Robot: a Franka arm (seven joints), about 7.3 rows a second.
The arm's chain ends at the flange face. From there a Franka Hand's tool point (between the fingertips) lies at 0.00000 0.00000 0.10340 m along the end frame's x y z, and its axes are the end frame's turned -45 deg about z.
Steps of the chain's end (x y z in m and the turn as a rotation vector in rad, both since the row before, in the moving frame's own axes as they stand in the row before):
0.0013, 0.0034, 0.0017, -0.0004, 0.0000, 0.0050
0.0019, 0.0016, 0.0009, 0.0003, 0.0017, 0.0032
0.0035, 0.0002, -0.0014, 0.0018, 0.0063, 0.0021
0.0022, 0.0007, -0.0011, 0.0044, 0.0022, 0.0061
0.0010, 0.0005, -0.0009, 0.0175, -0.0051, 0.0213
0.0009, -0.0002, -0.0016, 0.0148, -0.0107, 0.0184
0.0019, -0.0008, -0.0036, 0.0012, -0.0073, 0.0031
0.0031, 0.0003, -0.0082, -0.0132, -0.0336, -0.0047
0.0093, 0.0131, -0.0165, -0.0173, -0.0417, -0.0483
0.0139, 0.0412, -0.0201, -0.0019, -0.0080, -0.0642
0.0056, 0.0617, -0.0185, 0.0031, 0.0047, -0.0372
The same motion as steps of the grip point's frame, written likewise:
-0.0015, 0.0034, 0.0017, -0.0003, -0.0003, 0.0050
0.0004, 0.0026, 0.0009, -0.0010, 0.0014, 0.0032
0.0029, 0.0029, -0.0014, -0.0032, 0.0057, 0.0021
0.0015, 0.0019, -0.0011, 0.0016, 0.0047, 0.0061
0.0013, -0.0006, -0.0009, 0.0160, 0.0088, 0.0213
0.0011, -0.0014, -0.0016, 0.0180, 0.0029, 0.0184
0.0015, 0.0002, -0.0036, 0.0060, -0.0043, 0.0031
-0.0014, 0.0009, -0.0083, 0.0144, -0.0331, -0.0047
-0.0070, 0.0142, -0.0166, 0.0173, -0.0417, -0.0483
-0.0200, 0.0385, -0.0201, 0.0043, -0.0070, -0.0642
-0.0391, 0.0477, -0.0185, -0.0011, 0.0055, -0.0372

